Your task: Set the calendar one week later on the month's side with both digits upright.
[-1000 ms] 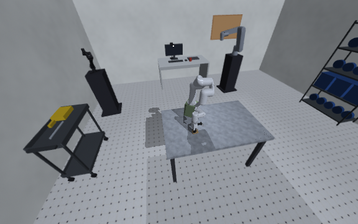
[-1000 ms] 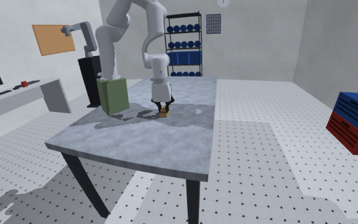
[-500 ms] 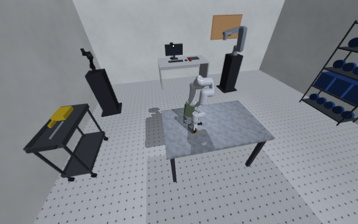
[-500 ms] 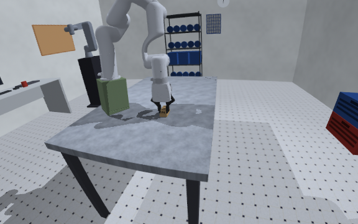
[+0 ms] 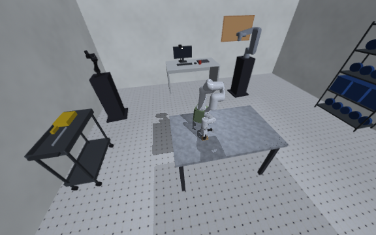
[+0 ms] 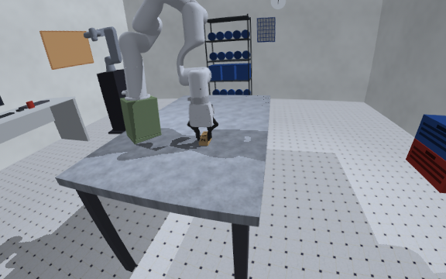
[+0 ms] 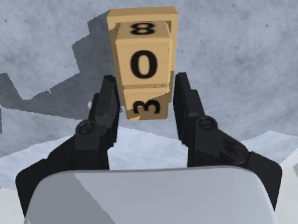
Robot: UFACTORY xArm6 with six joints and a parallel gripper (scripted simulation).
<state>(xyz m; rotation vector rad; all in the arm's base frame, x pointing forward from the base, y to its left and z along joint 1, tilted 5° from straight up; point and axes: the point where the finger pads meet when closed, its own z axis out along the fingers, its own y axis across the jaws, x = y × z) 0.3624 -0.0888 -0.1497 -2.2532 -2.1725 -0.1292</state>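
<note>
The tray lies 2 cm to the left of my hand and 3 cm below it.
</note>
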